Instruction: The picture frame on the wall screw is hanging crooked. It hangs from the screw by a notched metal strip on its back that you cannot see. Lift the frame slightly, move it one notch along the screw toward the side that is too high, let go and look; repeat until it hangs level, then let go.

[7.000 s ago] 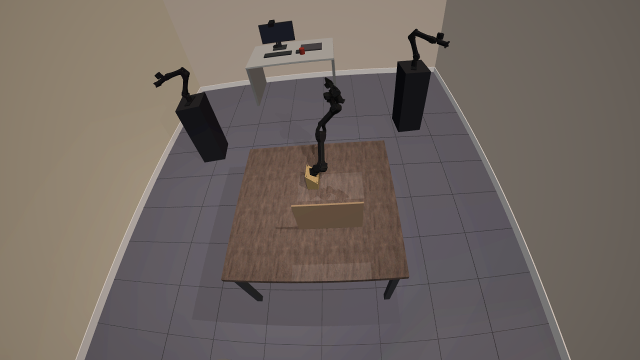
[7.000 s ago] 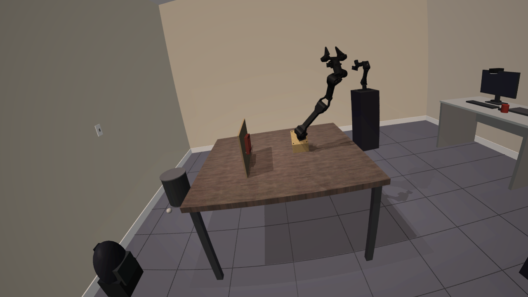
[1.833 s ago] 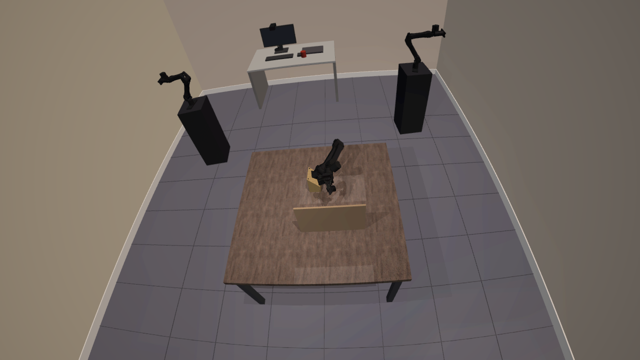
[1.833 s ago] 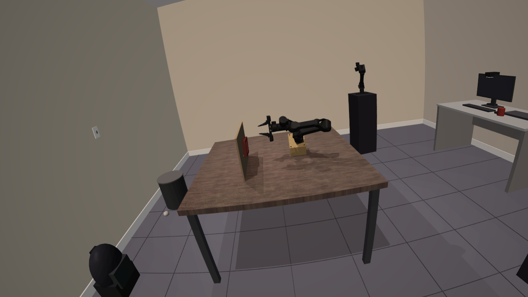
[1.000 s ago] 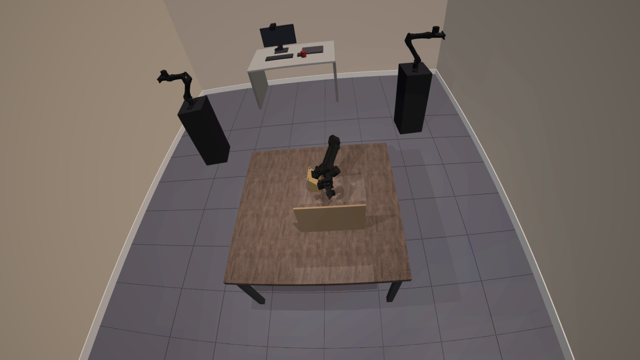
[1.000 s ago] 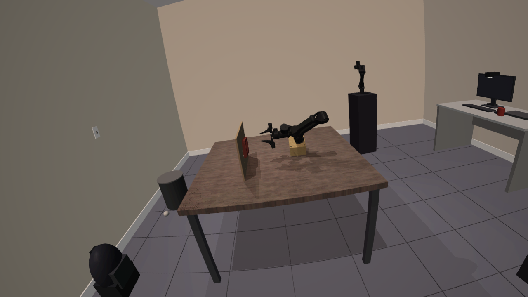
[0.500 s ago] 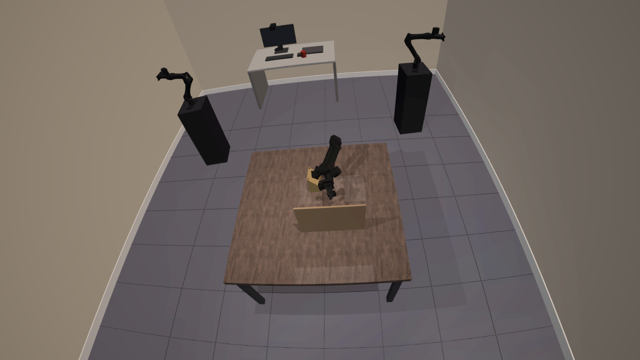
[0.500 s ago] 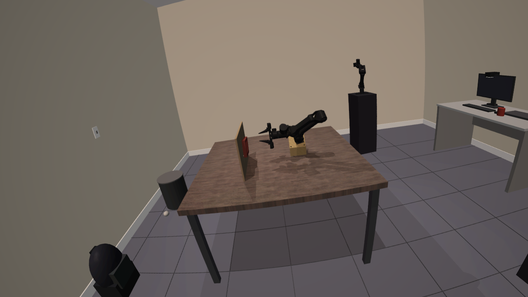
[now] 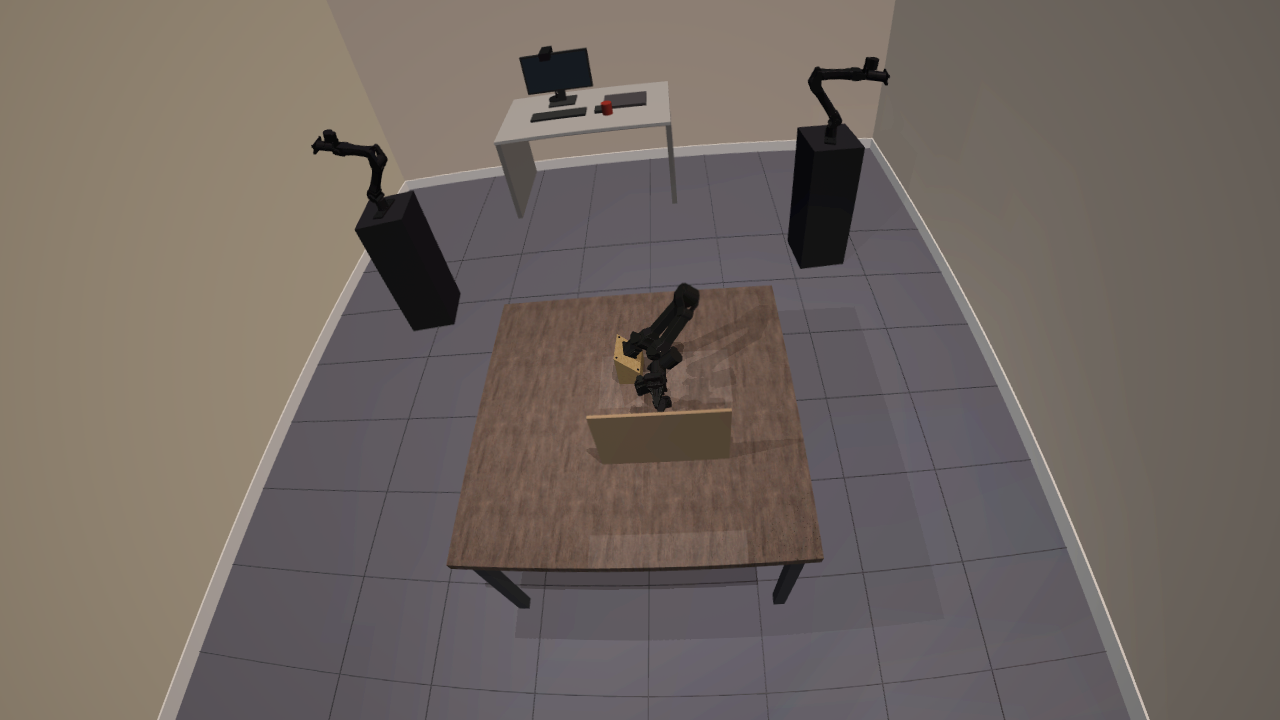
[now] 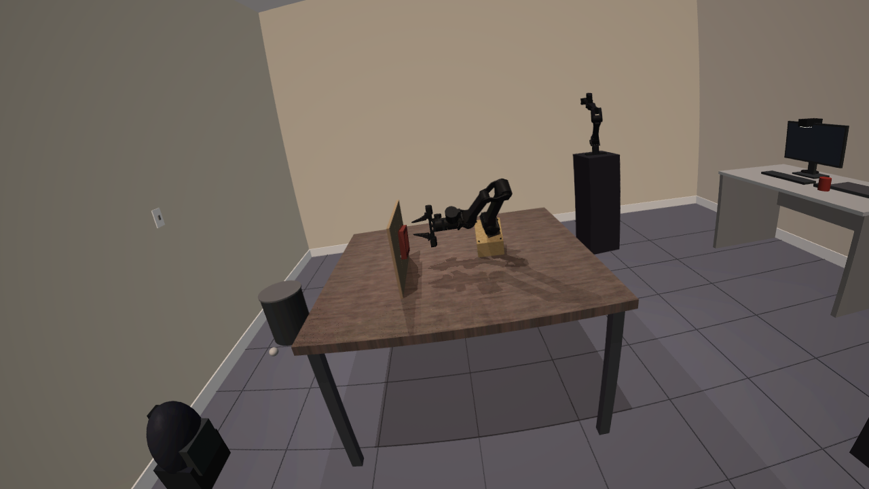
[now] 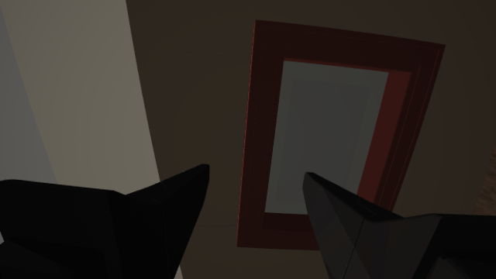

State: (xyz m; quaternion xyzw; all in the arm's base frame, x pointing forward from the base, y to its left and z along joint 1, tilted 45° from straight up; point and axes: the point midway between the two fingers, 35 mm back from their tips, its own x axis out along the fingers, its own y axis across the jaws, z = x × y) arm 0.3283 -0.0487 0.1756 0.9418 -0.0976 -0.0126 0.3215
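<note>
Now: gripper tip 60 mm short of the picture frame and 50 mm above it. From my gripper tip the other things lie so: tan wall panel: 70 mm ahead, 70 mm below.
</note>
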